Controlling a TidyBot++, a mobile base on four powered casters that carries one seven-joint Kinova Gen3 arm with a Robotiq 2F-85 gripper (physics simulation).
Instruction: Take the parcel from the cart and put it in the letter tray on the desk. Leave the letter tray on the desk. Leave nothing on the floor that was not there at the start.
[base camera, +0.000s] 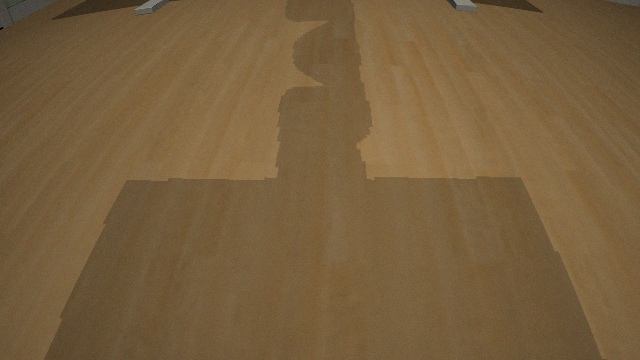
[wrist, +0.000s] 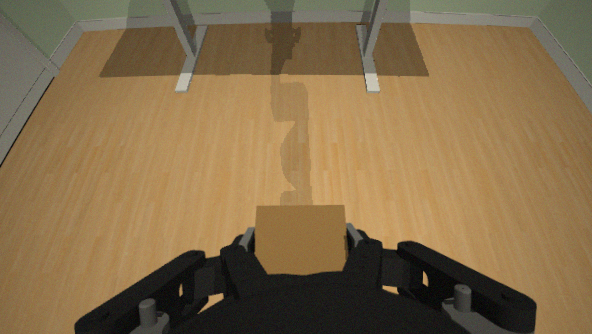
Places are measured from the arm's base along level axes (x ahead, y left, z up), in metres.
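Where they show: gripper, fingertip midpoint: (wrist: 300, 238).
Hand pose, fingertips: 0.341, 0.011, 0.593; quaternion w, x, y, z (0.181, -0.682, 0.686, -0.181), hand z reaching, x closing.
Observation:
Things, the pixels of their top centre, and the offset from my fingertips, as dx, dy, dz. "spot": a spot on its surface instead. Level surfaces: height alone.
- plain brown box, middle of its top: (wrist: 301, 245) -0.008, +0.000, +0.024
- right foot, surface spot: (base camera: 465, 6) spot: +1.066, -0.529, -0.970
- wooden floor, its level: dz -0.989
The parcel, a plain brown box (wrist: 301, 237), is between the two fingertips at the lower middle of the wrist view. My gripper (wrist: 300, 238) is shut on it, with a grey fingertip pad against its left and right sides. The desk shows in the wrist view by its two grey legs, the left leg (wrist: 184, 81) and the right leg (wrist: 371, 81), near the far wall. The front ends of the left foot (base camera: 150, 7) and right foot (base camera: 465, 6) show at the top of the base camera view. The desk top, the letter tray and the cart do not show in these views.
A green wall with a grey skirting board (wrist: 300, 17) runs behind the desk legs. A grey door or panel (wrist: 17, 80) stands at the far left, and another wall is at the right. The wooden floor (base camera: 200, 100) (wrist: 150, 150) carries shadows of the desk and the arm.

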